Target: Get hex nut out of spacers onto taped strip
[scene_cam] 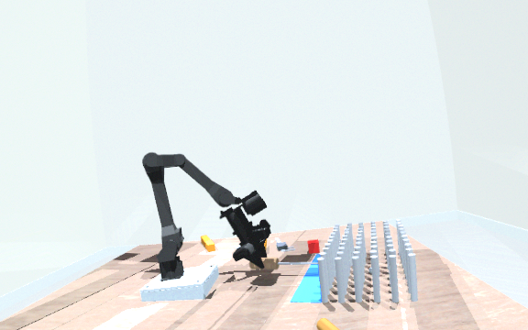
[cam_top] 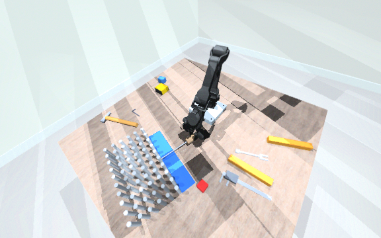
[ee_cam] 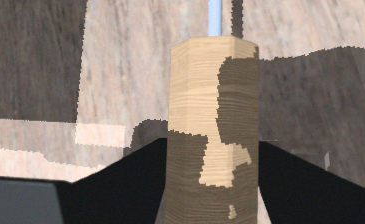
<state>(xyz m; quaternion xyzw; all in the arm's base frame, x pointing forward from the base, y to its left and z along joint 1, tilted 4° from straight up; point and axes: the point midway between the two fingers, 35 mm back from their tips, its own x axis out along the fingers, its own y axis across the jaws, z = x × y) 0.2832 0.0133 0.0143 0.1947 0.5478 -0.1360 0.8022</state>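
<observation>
My gripper tip is 150 mm short of the blue taped strip, 70 mm to the left of it and 30 mm above it. Also, from my gripper tip: red cube: 200 mm ahead, 160 mm to the left, 10 mm below; wrench: 330 mm to the left, 70 mm behind, 30 mm below; hex nut: 300 mm ahead, 140 mm to the right, 20 mm below.
</observation>
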